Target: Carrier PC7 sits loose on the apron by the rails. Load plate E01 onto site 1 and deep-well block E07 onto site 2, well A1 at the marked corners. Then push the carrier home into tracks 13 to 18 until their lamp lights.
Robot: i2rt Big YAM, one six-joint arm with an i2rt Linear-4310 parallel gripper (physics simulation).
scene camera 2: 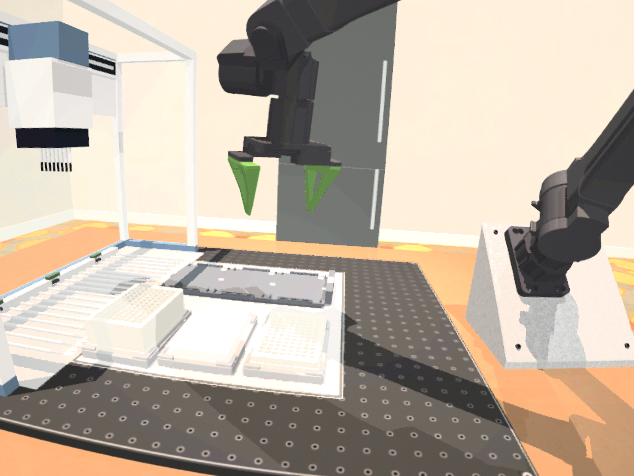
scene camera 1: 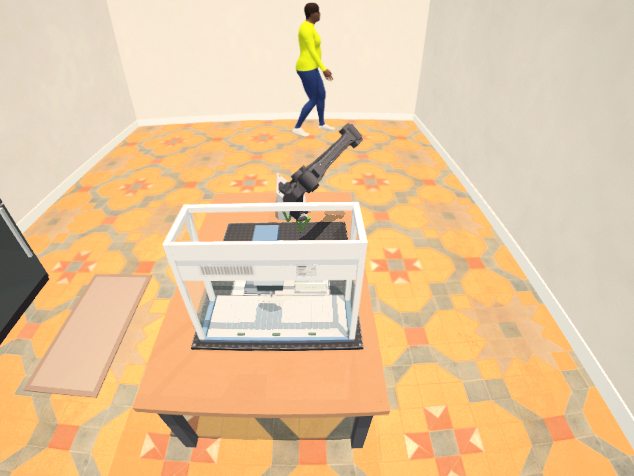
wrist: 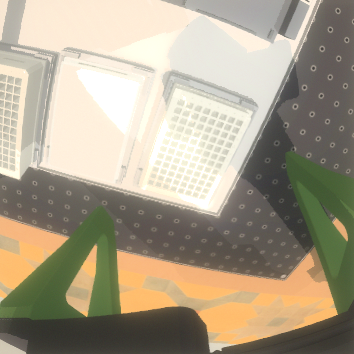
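Seen in the pictures: gripper, fingertip midpoint: (scene camera 2: 280, 212) (scene camera 1: 294, 226) (wrist: 193, 188); arm's base, link origin: (scene camera 2: 533, 262).
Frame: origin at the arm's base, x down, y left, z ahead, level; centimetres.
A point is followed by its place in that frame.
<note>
Carrier PC7 (scene camera 2: 245, 282) @(z 49.2, x 10.5, y -11.5 cm) (wrist: 232, 11) @(z 38.8, x 10.5, y -5.7 cm) is a long grey tray lying on the white apron (scene camera 2: 335, 333) @(z 32.3, x 11.5, y 4.2 cm) (wrist: 115, 25) @(z 49.4, x 11.5, y -1.4 cm), its far end near the rails (scene camera 2: 48, 302) @(z 81.8, x 11.4, y 1.8 cm). No plate stands on it. White well plate E01 (scene camera 2: 290, 335) @(z 38.8, x 9.1, y 9.6 cm) (wrist: 195, 145) @(z 38.5, x 9.0, y 8.6 cm) sits in the holder nearest the apron's outer corner. The tall cream deep-well block (scene camera 2: 128, 325) @(z 58.6, x 6.2, y 15.4 cm) (wrist: 10, 120) @(z 57.7, x 6.3, y 8.7 cm), probably E07, stands in the holder nearest the rails; its label does not show. My gripper (scene camera 1: 294, 225) @(z 41.2, x -6.5, y 3.4 cm) (scene camera 2: 279, 211) @(z 41.2, x -6.5, y 3.4 cm) (wrist: 193, 188) @(z 41.2, x -6.5, y 3.4 cm) is open and empty, fingers down, well above the carrier and plates. Site marks are too small to read.
A flat, smooth-topped white plate (scene camera 2: 207, 335) @(z 49.7, x 8.9, y 11.5 cm) (wrist: 92, 120) @(z 49.5, x 8.9, y 8.2 cm) sits between E01 and the block. A white frame (scene camera 1: 266, 252) @(z 89.1, x -33.4, y -5.0 cm) (scene camera 2: 191, 153) @(z 66.5, x -12.9, y -31.6 cm) encloses the rail deck, with a pipetting head (scene camera 2: 51, 94) @(z 78.5, x -23.0, y -0.3 cm) hanging inside. A person (scene camera 1: 309, 51) walks behind the table.
</note>
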